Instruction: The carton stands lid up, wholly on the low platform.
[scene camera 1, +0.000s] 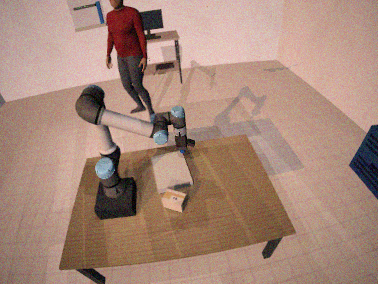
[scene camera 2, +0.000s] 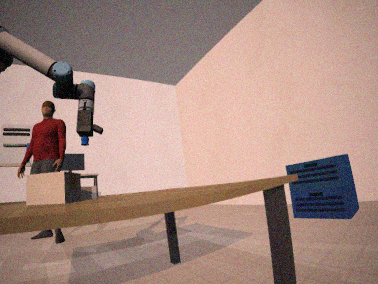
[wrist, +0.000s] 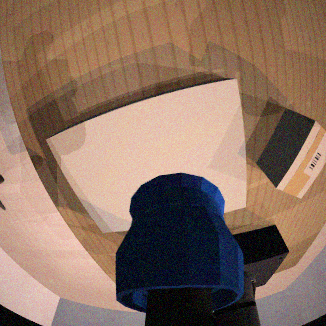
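Observation:
The carton rests on the table beside the low platform, off its near edge in scene camera 1. Its face with a tan tape stripe and a barcode label appears to point up; a dark side faces the platform. The low platform is a pale flat slab with a bare top; it does not show in scene camera 2, behind the carton. My gripper, a blue suction cup, is open and empty, above the platform's far part, apart from the carton.
The wooden table carries the arm's black base at the left. A person in a red shirt stands behind the table, near a desk with a monitor. A blue box is at the right.

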